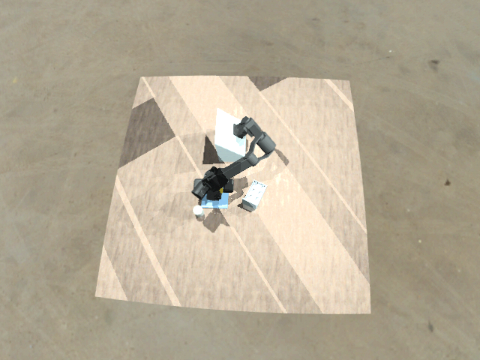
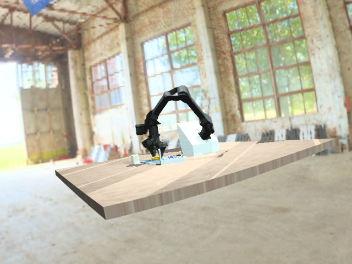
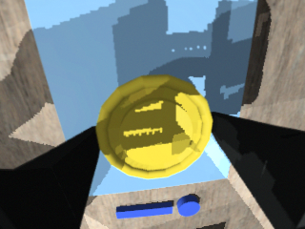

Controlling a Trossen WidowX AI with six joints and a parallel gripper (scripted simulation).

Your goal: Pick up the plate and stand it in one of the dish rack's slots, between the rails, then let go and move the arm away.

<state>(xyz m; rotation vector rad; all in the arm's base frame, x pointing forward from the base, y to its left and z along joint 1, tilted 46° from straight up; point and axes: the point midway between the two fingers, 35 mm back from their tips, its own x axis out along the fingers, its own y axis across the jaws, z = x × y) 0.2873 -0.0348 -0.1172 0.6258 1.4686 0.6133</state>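
The mat is 1 cm below my gripper tip and 1 cm ahead of it. Also, from my gripper tip: yellow plate 1 cm above; blue spoon 10 cm behind; white cup 11 cm ahead, 8 cm to the right, 2 cm above.
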